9 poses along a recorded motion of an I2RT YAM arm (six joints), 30 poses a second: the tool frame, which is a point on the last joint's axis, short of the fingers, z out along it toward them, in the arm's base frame.
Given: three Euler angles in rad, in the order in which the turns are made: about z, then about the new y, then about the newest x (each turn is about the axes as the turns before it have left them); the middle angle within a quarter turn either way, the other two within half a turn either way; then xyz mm.
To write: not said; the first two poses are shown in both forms.
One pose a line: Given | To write
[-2.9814 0.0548 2.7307 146 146 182] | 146 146 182; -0.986 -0.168 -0.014; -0.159 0.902 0.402; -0.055 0.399 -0.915
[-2.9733 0.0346 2.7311 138 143 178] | 138 143 178; -0.985 -0.167 -0.036; -0.167 0.902 0.399; -0.035 0.399 -0.916
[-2.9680 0.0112 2.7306 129 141 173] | 129 141 173; -0.985 -0.163 -0.059; -0.173 0.902 0.395; -0.011 0.399 -0.917
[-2.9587 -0.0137 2.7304 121 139 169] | 121 139 169; -0.983 -0.161 -0.085; -0.182 0.902 0.391; 0.014 0.400 -0.917
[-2.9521 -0.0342 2.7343 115 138 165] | 115 138 165; -0.982 -0.160 -0.105; -0.188 0.904 0.383; 0.034 0.396 -0.918
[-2.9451 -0.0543 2.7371 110 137 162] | 110 137 162; -0.979 -0.159 -0.126; -0.195 0.906 0.376; 0.054 0.393 -0.918
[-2.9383 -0.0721 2.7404 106 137 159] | 106 137 159; -0.977 -0.158 -0.144; -0.201 0.907 0.369; 0.072 0.390 -0.918
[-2.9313 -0.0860 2.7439 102 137 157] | 102 137 157; -0.974 -0.160 -0.158; -0.208 0.909 0.362; 0.086 0.386 -0.919
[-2.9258 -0.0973 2.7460 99 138 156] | 99 138 156; -0.972 -0.161 -0.170; -0.213 0.909 0.357; 0.097 0.384 -0.918
